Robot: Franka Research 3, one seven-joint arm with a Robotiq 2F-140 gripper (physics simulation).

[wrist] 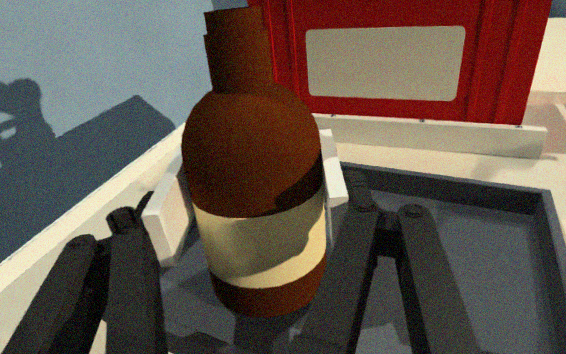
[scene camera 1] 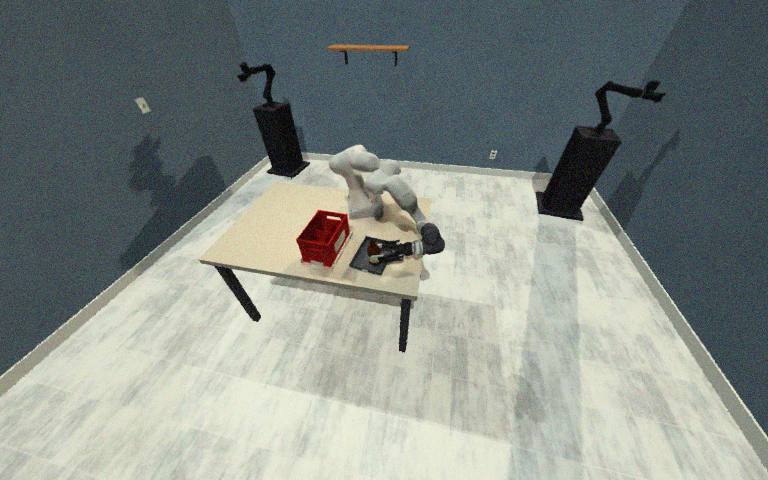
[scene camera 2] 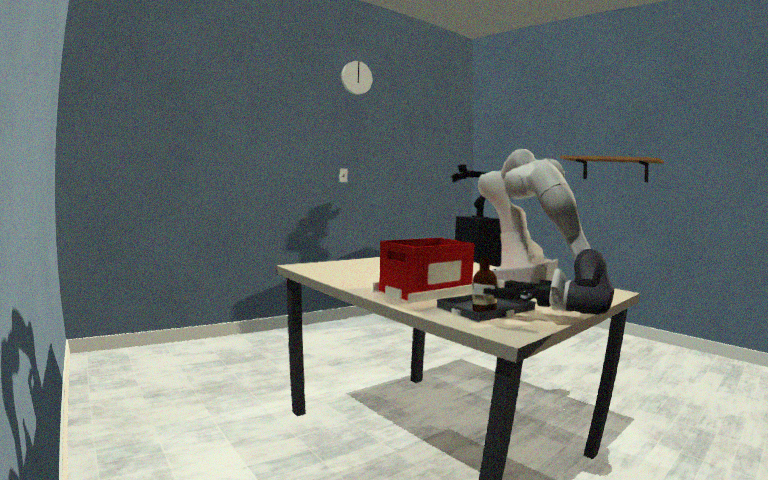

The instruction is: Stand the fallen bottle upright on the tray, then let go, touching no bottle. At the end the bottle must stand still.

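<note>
The brown bottle (scene camera 1: 373, 249) (scene camera 2: 484, 278) (wrist: 255, 150) with a cream label stands about upright over the near part of the dark tray (scene camera 1: 360, 262) (scene camera 2: 523, 307) (wrist: 495, 260). My gripper (scene camera 1: 377, 253) (scene camera 2: 485, 292) (wrist: 257, 159) reaches in level from the right in scene camera 2. It is shut on the bottle, with a pale pad against each side at the shoulder and label. The bottle's base is at or very close to the tray floor; I cannot tell if it touches. The far side of the bottle is hidden.
A red crate (scene camera 1: 323, 237) (scene camera 2: 425, 268) (wrist: 385, 107) stands beside the tray, with a low pale strip (wrist: 435, 137) between them. The table's (scene camera 1: 271, 226) (scene camera 2: 334, 271) edge runs close to the tray. Two black pedestals (scene camera 1: 278, 138) (scene camera 1: 578, 169) with small arms stand farther back.
</note>
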